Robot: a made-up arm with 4 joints.
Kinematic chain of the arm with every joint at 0, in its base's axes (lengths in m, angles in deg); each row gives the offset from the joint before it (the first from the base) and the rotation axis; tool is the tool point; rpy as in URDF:
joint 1: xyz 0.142 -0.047 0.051 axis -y
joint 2: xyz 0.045 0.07 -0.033 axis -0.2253 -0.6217 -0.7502
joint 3: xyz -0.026 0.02 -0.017 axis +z
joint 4: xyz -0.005 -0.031 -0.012 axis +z
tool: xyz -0.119 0.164 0.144 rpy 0 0 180
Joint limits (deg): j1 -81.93..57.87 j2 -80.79..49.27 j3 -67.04..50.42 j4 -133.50..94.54
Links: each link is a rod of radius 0.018 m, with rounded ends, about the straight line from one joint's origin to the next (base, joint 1, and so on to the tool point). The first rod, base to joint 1, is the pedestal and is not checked.
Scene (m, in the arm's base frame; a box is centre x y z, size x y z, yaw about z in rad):
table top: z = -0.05
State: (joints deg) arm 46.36 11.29 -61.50 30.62
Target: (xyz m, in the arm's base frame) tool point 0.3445 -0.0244 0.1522
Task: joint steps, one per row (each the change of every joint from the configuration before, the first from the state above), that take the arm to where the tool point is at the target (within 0.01 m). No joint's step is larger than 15 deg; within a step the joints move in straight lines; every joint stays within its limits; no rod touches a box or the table.
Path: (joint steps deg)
1: -2.32 -5.72 -0.62 -14.20
2: -2.31 -5.73 -0.61 -14.19
3: -2.32 -5.72 -0.62 -14.20
4: -2.31 -5.73 -0.61 -14.20
5: -2.32 -5.72 -0.62 -14.20
6: -2.32 -5.73 -0.61 -14.19
7: -2.31 -5.72 -0.62 -14.20
8: -2.32 -5.73 -0.61 -14.20
9: -2.32 -5.72 -0.62 -14.20

